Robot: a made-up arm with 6 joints.
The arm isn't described. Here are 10 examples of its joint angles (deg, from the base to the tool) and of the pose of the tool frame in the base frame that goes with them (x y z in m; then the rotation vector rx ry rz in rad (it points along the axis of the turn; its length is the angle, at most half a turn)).
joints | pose
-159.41 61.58 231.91 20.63 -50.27 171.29 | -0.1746 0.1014 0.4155 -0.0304 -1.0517 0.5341
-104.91 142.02 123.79 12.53 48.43 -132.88 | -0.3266 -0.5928 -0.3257 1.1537 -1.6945 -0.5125
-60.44 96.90 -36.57 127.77 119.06 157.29 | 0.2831 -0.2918 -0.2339 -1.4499 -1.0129 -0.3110
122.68 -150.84 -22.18 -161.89 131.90 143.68 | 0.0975 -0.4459 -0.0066 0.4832 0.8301 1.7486
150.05 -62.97 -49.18 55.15 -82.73 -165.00 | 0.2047 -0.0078 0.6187 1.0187 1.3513 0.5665
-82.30 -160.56 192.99 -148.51 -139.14 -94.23 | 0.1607 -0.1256 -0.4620 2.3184 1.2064 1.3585
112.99 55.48 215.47 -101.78 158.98 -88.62 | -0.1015 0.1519 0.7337 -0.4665 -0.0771 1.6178
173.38 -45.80 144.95 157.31 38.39 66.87 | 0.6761 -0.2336 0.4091 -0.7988 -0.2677 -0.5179
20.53 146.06 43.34 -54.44 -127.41 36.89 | 0.1190 -0.0591 -0.5742 -1.0855 -2.2000 -0.8162
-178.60 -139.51 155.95 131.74 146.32 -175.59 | 0.0916 -0.1090 -0.4895 2.3181 -0.8170 0.6227
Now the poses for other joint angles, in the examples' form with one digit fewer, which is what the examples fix.
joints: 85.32 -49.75 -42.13 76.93 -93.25 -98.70
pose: 0.030 -0.098 0.713 0.286 0.217 -0.140
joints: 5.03 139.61 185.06 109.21 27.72 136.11
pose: 0.461 0.096 0.108 1.726 0.105 0.925
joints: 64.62 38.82 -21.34 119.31 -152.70 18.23
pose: 0.195 0.601 0.360 -2.342 0.551 -1.730
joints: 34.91 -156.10 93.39 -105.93 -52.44 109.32
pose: -0.423 -0.239 -0.580 0.282 1.753 1.048
